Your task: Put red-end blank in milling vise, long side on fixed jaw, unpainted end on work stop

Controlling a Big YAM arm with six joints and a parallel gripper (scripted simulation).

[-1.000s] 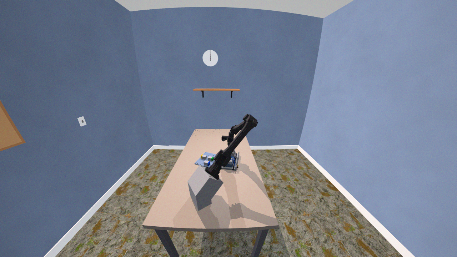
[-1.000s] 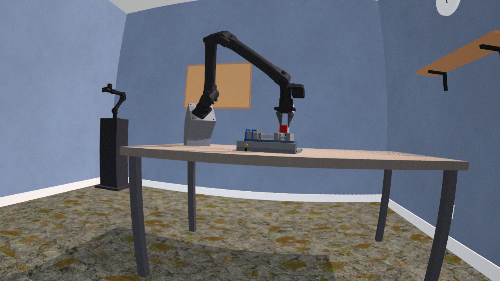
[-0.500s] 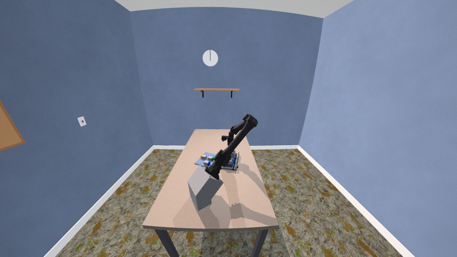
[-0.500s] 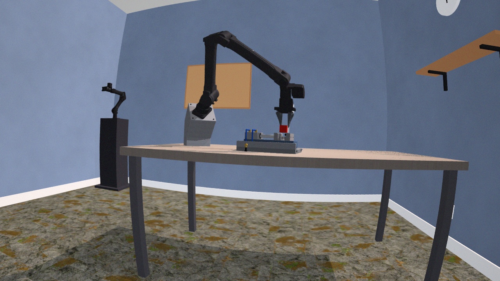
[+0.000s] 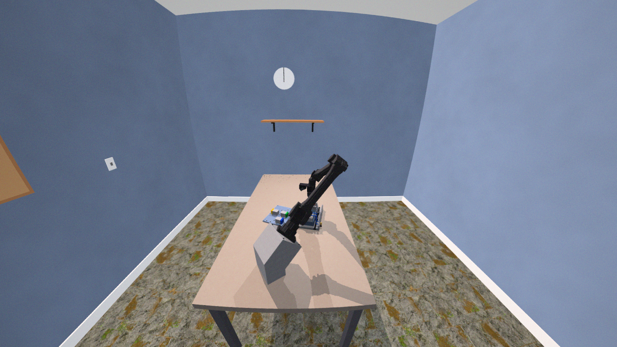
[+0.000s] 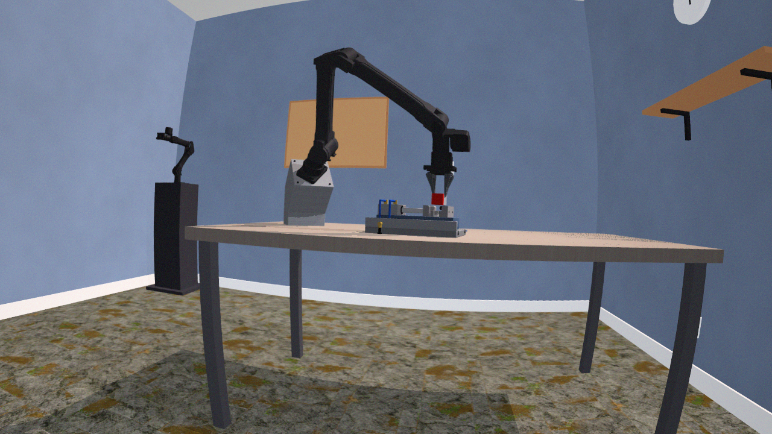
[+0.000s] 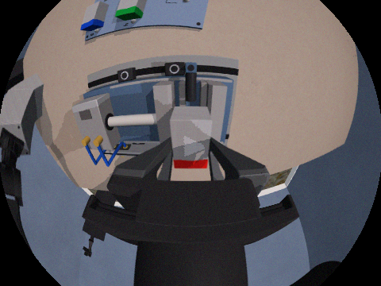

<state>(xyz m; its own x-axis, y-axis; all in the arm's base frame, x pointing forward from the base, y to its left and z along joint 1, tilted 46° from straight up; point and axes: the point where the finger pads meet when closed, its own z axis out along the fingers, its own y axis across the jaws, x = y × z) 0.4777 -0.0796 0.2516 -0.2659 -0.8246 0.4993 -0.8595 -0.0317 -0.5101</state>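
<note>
Now: the work stop 50 mm to the left of my hand, 50 mm below it and 10 mm ahead of it. Also, from my hand: green-ended blank 240 mm to the left, 110 mm below, 30 mm behind; then blue plate 280 mm to the left, 130 mm below, 10 mm behind; then vise 100 mm below, 70 mm behind, 20 mm to the left.
</note>
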